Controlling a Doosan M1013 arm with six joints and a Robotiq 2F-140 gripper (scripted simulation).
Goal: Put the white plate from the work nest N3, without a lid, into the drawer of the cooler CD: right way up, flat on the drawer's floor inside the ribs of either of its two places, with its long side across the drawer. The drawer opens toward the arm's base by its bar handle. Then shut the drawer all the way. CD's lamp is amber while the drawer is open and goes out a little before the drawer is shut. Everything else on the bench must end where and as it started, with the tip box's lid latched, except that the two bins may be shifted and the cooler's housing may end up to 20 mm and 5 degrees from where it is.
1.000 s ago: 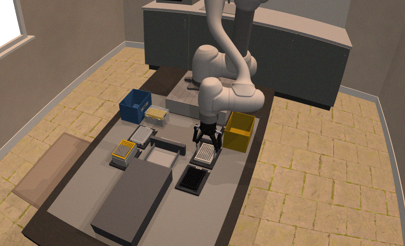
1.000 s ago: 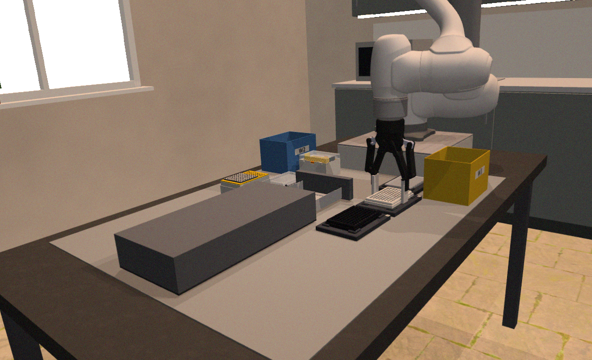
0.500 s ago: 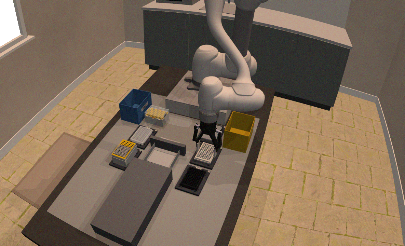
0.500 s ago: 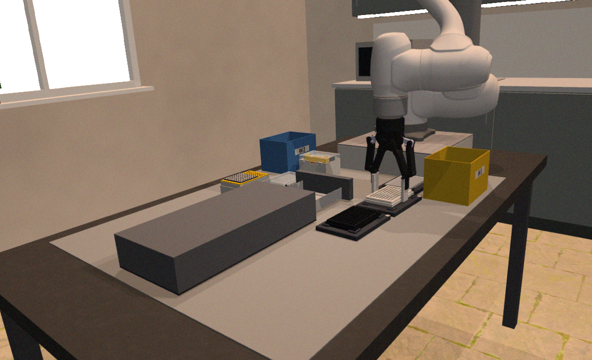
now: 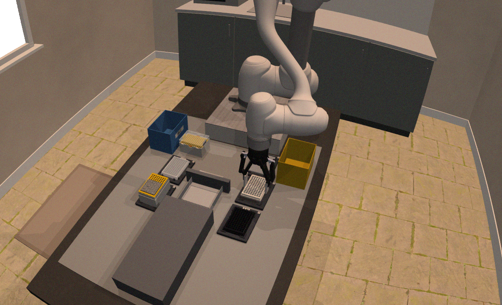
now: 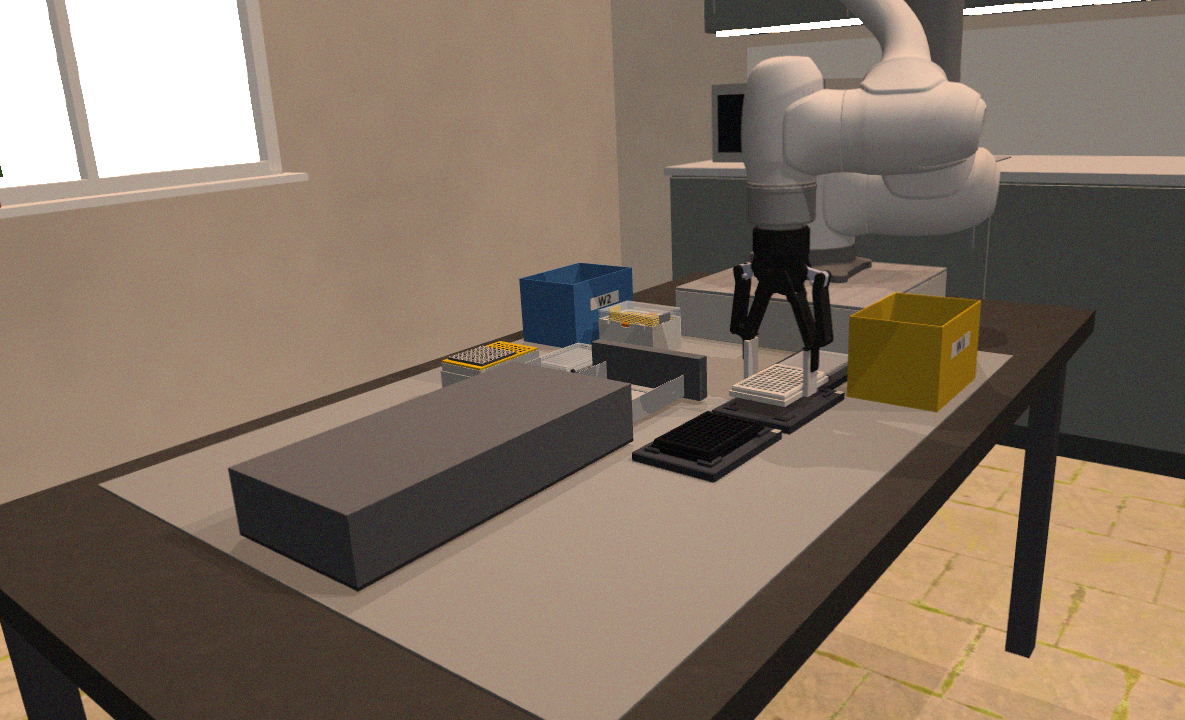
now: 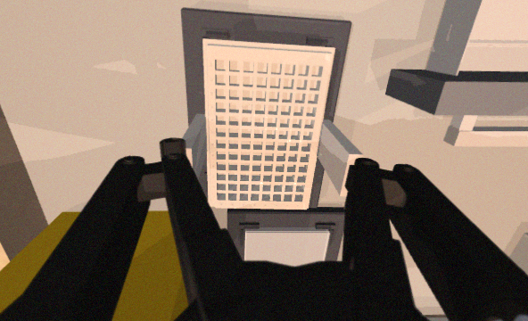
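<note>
The drawer is 210 mm to the right of my hand, 130 mm ahead of it and 30 mm below it. Round my hand: white plate 20 mm below; black plate 180 mm ahead, 40 mm below, 20 mm to the right; flat cover 170 mm behind, 40 mm below, 10 mm to the right.
</note>
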